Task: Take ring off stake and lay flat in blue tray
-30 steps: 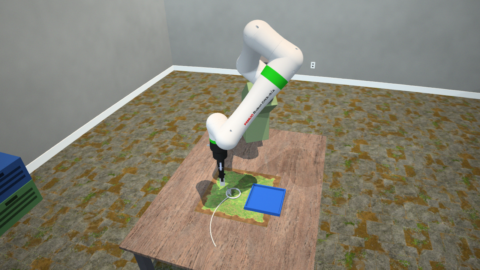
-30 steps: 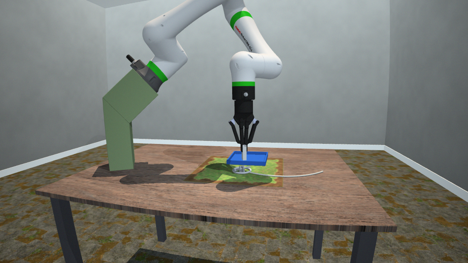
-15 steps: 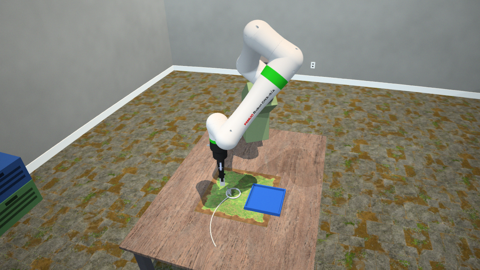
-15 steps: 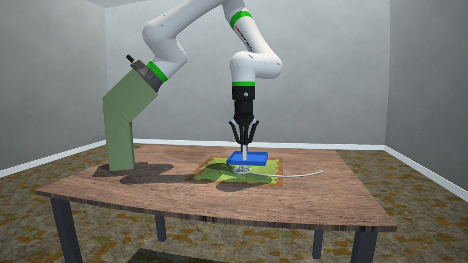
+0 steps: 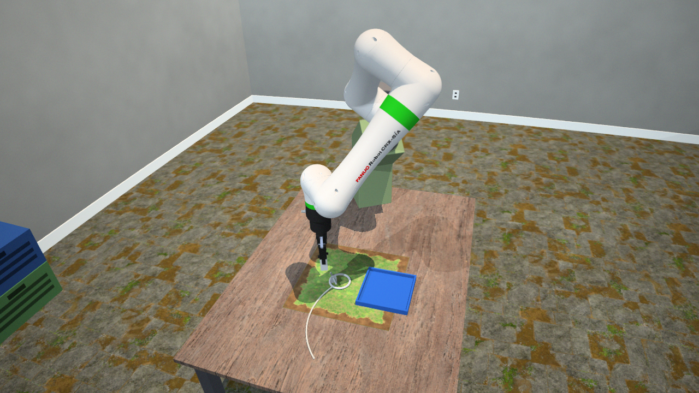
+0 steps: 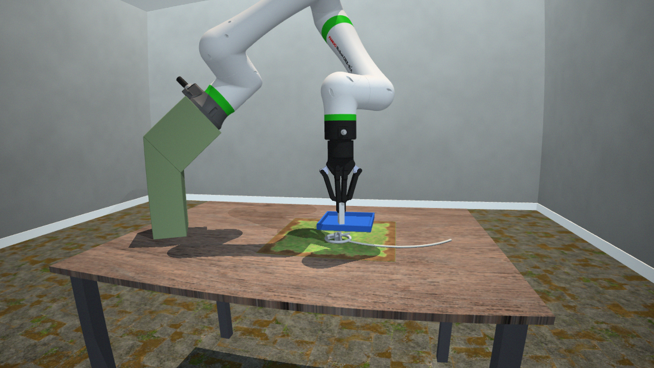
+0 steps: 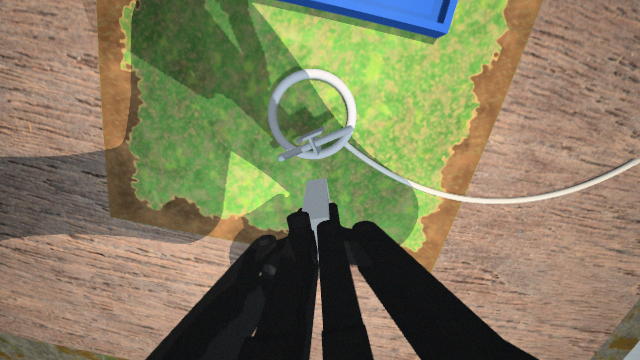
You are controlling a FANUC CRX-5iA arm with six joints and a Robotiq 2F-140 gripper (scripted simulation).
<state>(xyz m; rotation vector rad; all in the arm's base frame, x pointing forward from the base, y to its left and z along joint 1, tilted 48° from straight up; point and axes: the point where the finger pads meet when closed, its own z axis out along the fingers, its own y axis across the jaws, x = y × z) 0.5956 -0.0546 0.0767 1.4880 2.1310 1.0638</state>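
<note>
My hand is 100 mm above the white ring, 50 mm to the right of it and 30 mm past it. The rest, counted from my hand: mat (120 mm below, 80 mm to the left, 50 mm behind); then grey stake (90 mm below, 30 mm to the left, 20 mm behind); then blue tray (240 mm to the left, 100 mm below, 60 mm behind).
</note>
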